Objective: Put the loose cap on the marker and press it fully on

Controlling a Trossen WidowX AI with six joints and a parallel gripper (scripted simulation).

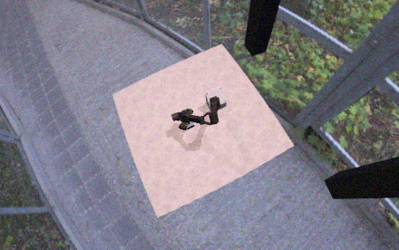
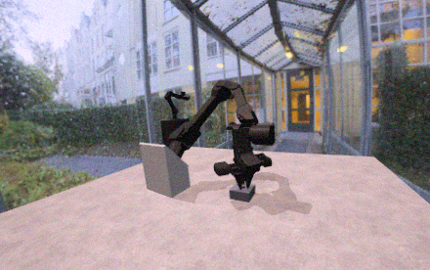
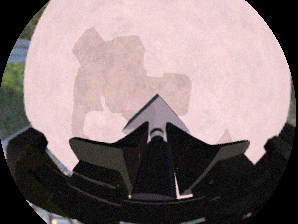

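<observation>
The dark marker cap is 10 mm behind my gripper tip, 10 mm to the left of it and 50 mm above it. Round my gripper tip: dark holder block (10 mm behind, 10 mm to the left, 20 mm below).
</observation>
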